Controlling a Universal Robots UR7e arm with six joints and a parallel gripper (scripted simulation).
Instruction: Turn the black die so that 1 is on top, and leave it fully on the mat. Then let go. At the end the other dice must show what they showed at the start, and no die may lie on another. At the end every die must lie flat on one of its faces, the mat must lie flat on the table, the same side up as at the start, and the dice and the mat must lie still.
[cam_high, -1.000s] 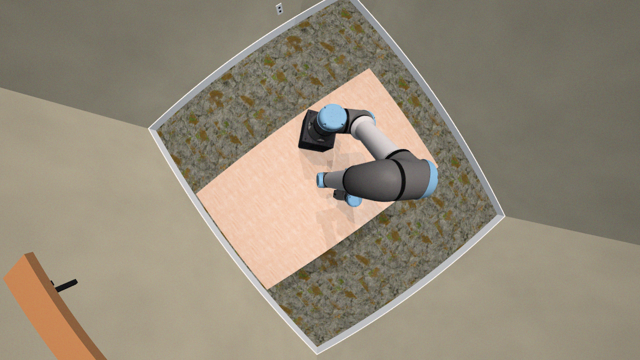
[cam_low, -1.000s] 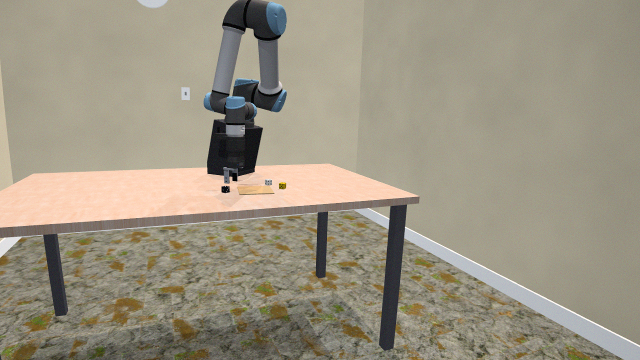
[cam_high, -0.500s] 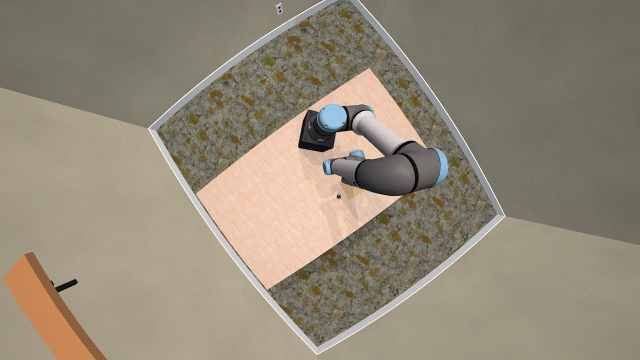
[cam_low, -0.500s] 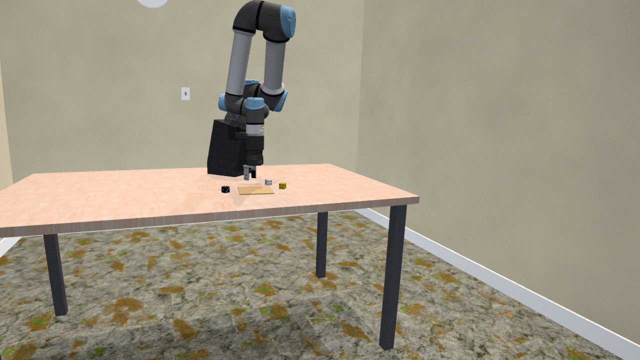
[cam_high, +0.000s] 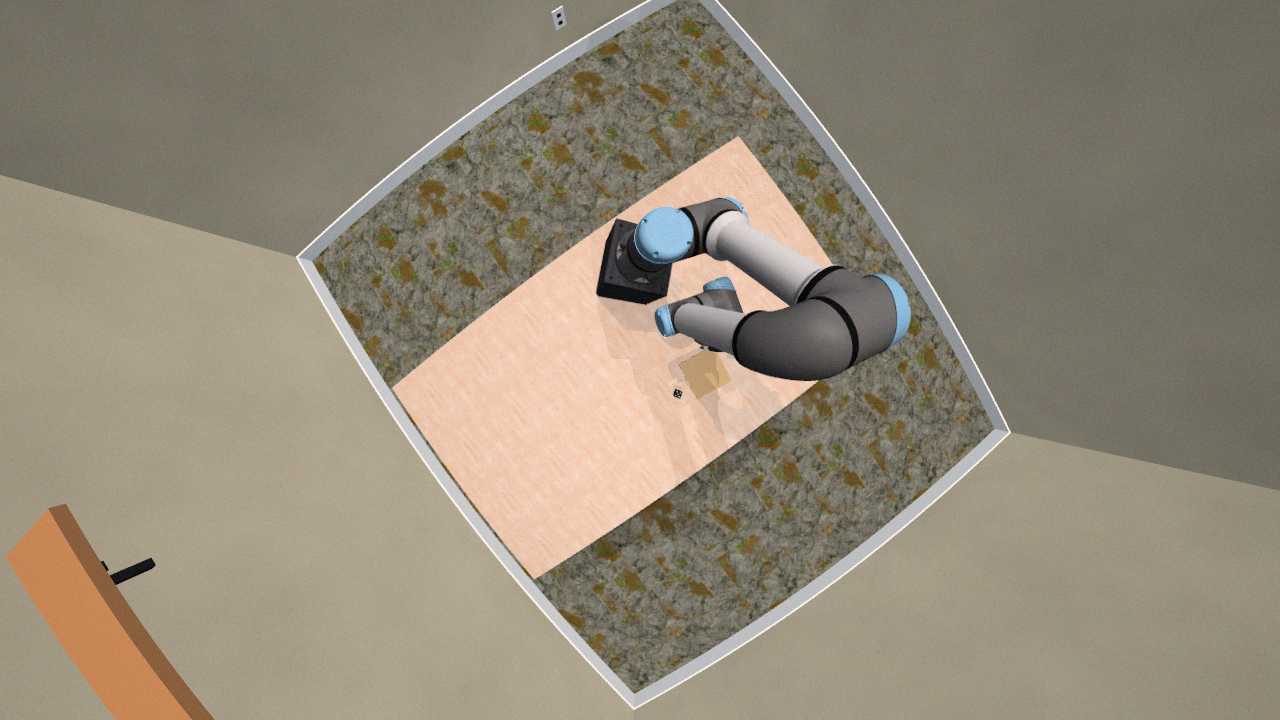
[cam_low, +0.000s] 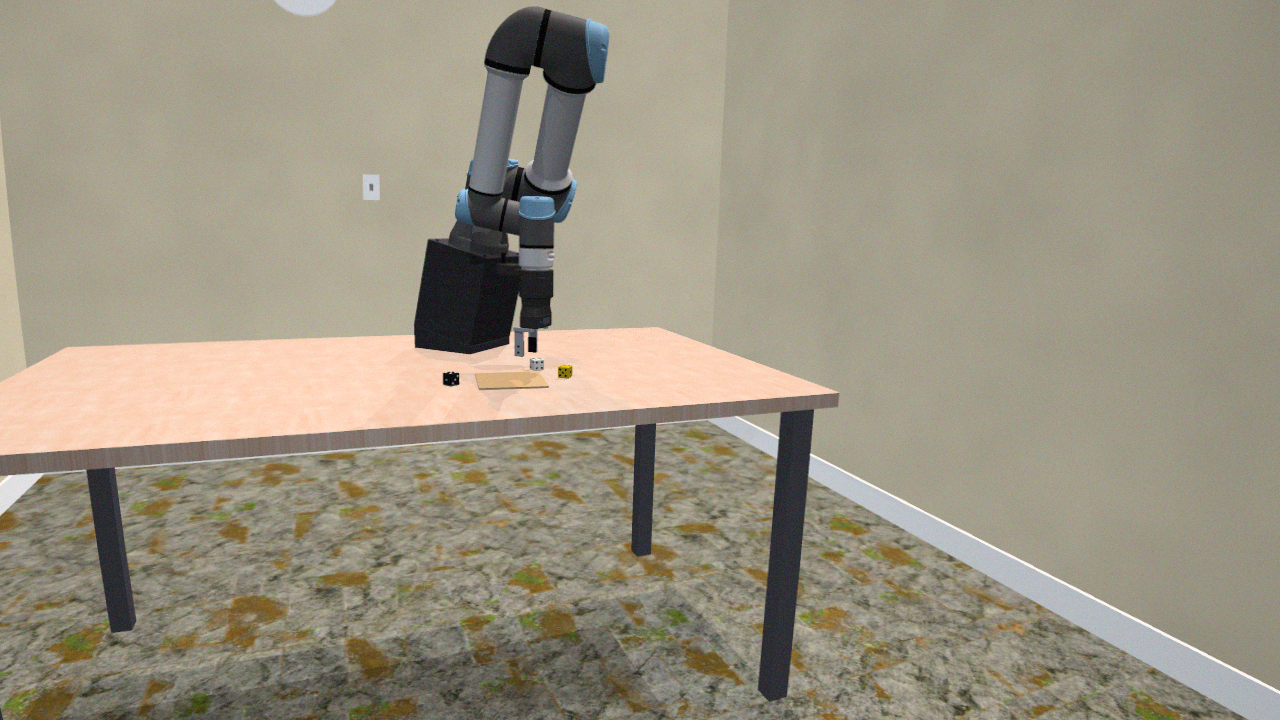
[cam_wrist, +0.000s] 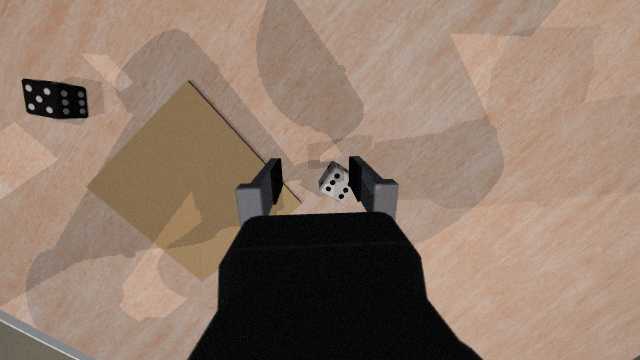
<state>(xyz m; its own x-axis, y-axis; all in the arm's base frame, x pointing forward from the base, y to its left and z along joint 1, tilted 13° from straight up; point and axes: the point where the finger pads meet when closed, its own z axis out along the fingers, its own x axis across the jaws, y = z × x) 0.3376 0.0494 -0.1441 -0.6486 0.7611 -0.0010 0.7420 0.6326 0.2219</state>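
My gripper is now 3 cm to the right of the white die and 4 cm above it. From my hand the other things lie so: tan mat: 10 cm ahead, 7 cm to the right, 5 cm below; black die: 9 cm ahead, 19 cm to the right, 4 cm below; yellow die: 9 cm ahead, 6 cm to the left, 4 cm below.
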